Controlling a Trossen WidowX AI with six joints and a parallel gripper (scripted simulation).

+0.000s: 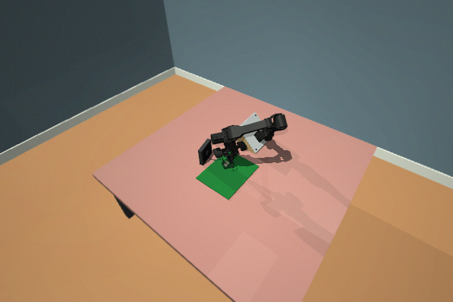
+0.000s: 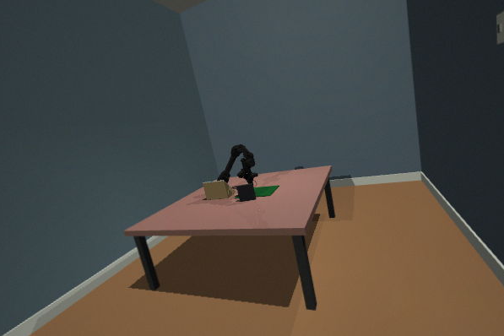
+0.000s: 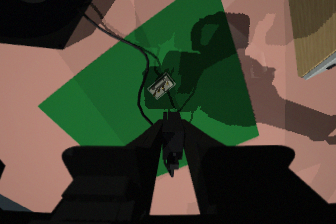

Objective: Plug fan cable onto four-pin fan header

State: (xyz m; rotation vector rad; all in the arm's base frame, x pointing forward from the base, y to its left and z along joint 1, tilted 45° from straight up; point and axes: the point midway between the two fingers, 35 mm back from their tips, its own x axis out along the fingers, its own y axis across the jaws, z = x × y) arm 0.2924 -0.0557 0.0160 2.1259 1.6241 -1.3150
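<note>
Right now my gripper tip is 7 cm above the pale four-pin fan header and 3 cm to the left of it. Also, from my gripper tip: green board (8 cm below, 4 cm ahead, 2 cm to the left); then black fan (15 cm to the right, 3 cm ahead, 1 cm below); then dark fan plug (1 cm to the left, 1 cm above).
</note>
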